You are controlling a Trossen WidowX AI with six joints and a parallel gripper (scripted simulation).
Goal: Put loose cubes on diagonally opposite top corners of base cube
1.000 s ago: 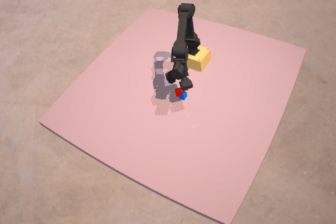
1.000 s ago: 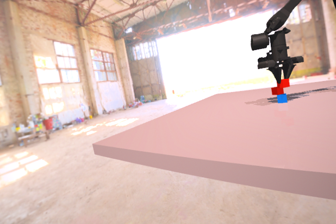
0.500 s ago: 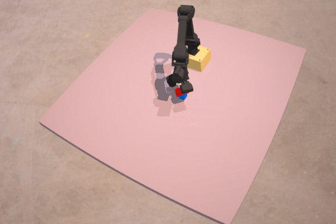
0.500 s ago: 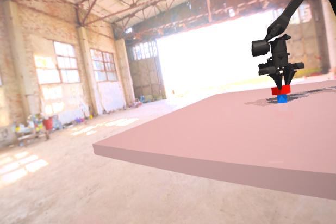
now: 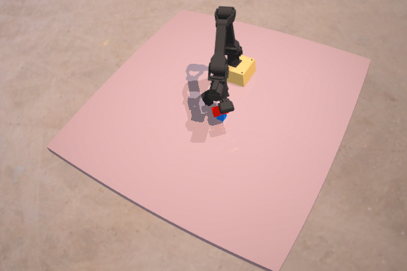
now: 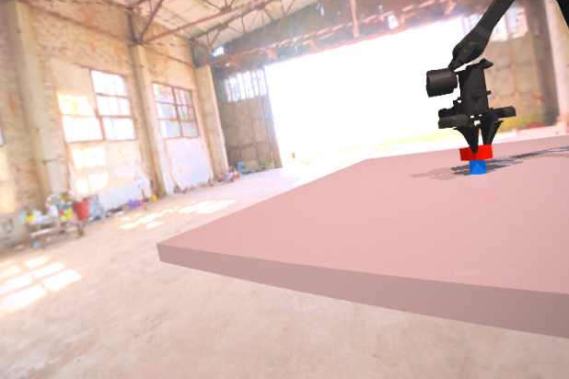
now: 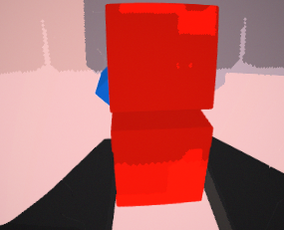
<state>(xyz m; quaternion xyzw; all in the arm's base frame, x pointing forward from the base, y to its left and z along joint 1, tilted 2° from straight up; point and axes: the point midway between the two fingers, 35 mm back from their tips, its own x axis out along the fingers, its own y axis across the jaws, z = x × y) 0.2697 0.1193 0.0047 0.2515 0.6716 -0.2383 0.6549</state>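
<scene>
Right now my gripper tip is 40 mm above the blue cube, 10 mm to the left of it and 10 mm short of it.
</scene>
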